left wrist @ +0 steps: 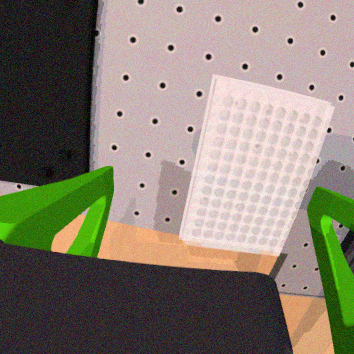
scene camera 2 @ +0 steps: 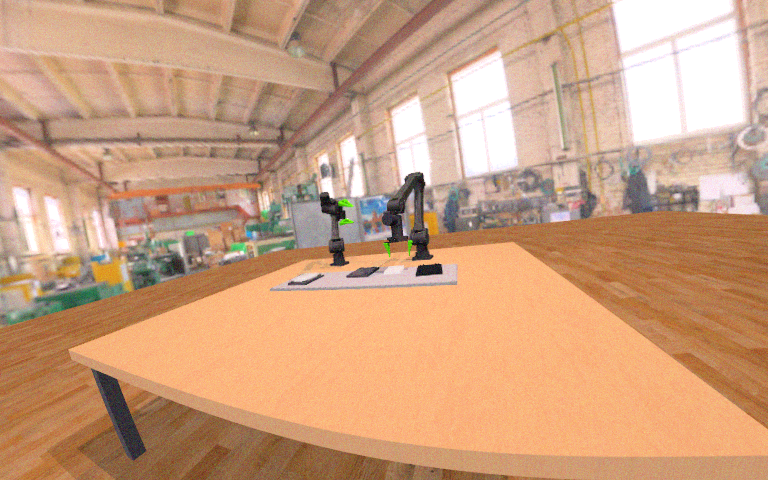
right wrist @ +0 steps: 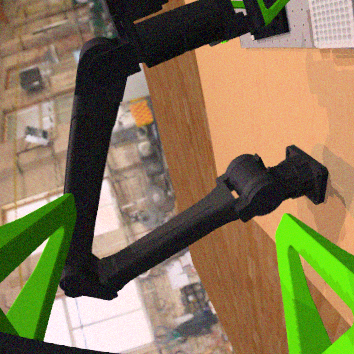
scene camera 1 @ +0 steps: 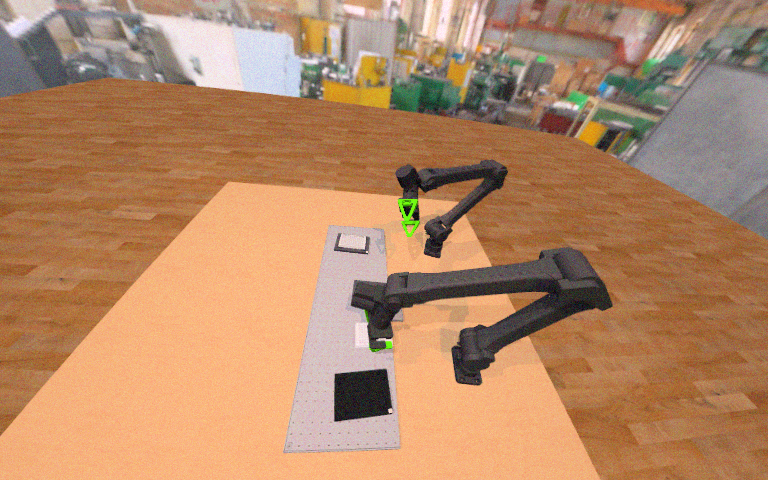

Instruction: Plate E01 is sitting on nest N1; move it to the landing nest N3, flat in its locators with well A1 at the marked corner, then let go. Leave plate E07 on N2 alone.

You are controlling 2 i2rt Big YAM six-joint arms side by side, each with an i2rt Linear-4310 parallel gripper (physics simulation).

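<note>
A white well plate (scene camera 1: pixel 361 335) (scene camera 2: pixel 393 270) (left wrist: pixel 257 165) (right wrist: pixel 332 22) lies on the pegboard between a black square nest (scene camera 1: pixel 362 395) (scene camera 2: pixel 428 270) (left wrist: pixel 45 90) and a dark nest (scene camera 2: pixel 362 272). Another white plate (scene camera 1: pixel 352 241) (scene camera 2: pixel 305 277) sits on a dark nest (scene camera 1: pixel 351 250) at the board's far end. No plate or nest labels are legible. My left gripper (scene camera 2: pixel 398 249) (left wrist: pixel 215 188) is open above the nearer plate, its fingers at either side of it in the wrist view. My right gripper (scene camera 1: pixel 408 226) (scene camera 2: pixel 351 212) is open and empty, raised beside the board and tilted sideways.
The grey pegboard (scene camera 1: pixel 317 396) (scene camera 2: pixel 447 279) lies on the tan table (scene camera 1: pixel 198 339) (scene camera 2: pixel 396 350). The left arm (scene camera 1: pixel 475 285) reaches over the board and hides part of its middle in scene camera 1. A small white mark (scene camera 1: pixel 390 410) shows at a corner of the black nest.
</note>
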